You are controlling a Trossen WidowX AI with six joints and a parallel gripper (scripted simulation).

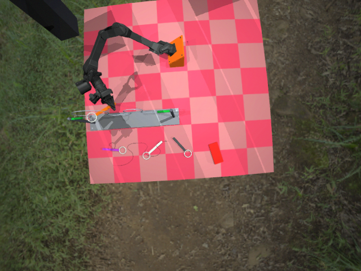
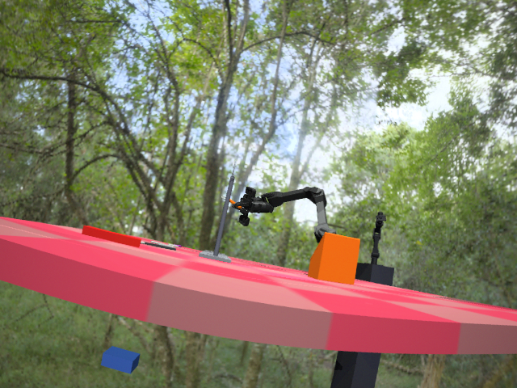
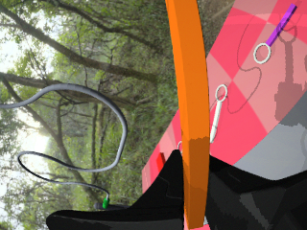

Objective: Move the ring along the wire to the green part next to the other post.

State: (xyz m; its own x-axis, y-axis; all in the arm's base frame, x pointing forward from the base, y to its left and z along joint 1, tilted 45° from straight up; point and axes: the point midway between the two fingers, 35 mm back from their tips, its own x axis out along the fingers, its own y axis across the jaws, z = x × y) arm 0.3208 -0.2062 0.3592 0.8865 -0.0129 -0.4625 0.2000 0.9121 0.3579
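My gripper tip is 8 cm to the left of the ring with orange handle and 3 cm below it. From my gripper tip the other things lie so: blue block: 34 cm ahead, 13 cm to the left, 72 cm below; then red block: 38 cm ahead, 53 cm to the left, 24 cm below.
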